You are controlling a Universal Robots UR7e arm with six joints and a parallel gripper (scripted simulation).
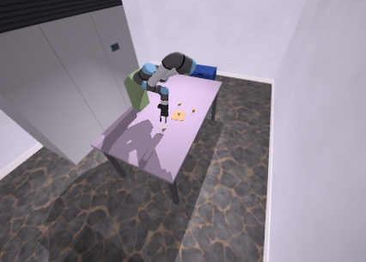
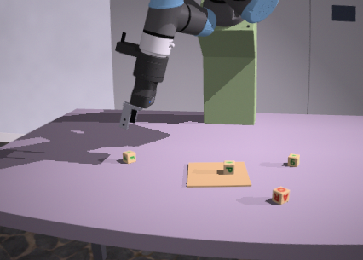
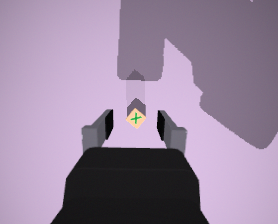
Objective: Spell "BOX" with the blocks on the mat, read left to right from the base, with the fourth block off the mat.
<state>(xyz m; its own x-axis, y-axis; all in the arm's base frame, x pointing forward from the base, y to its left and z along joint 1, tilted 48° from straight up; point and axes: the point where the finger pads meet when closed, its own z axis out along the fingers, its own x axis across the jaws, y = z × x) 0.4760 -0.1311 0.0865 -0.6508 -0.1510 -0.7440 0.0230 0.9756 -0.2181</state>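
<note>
The mat lies 10 mm behind my hand, 230 mm to the left of it and 110 mm below it.
</note>
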